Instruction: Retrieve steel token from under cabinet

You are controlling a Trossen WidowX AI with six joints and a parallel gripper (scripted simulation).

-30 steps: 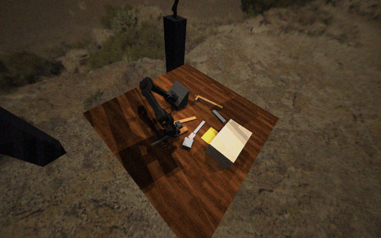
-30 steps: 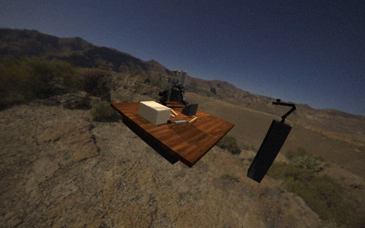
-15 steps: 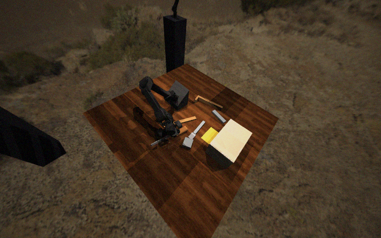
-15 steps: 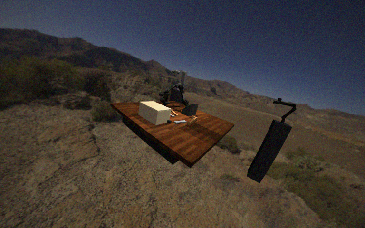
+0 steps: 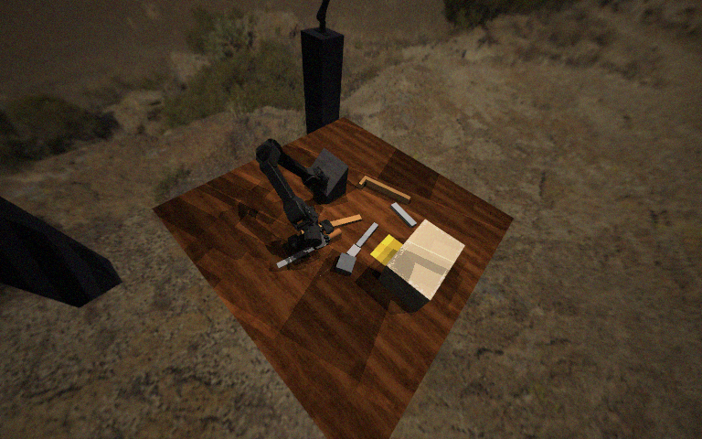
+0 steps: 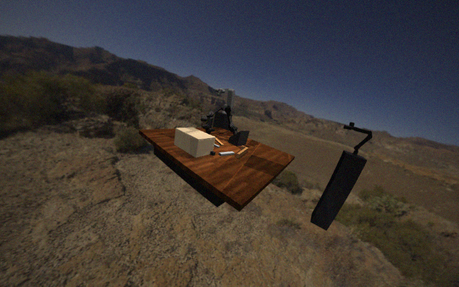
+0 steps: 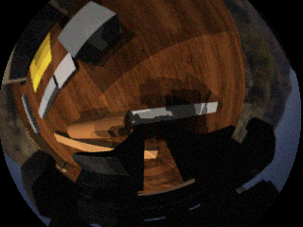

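Now: gripper tip 150 mm to the right of the wooden stick, 20 mm past it and 20 mm above it. From my gripper tip the other things lie so: grey block 170 mm ahead, 40 mm to the left, 10 mm below; grey scraper 170 mm to the left, 140 mm ahead, 20 mm below; grey bar 460 mm to the left, 190 mm ahead, 20 mm below.
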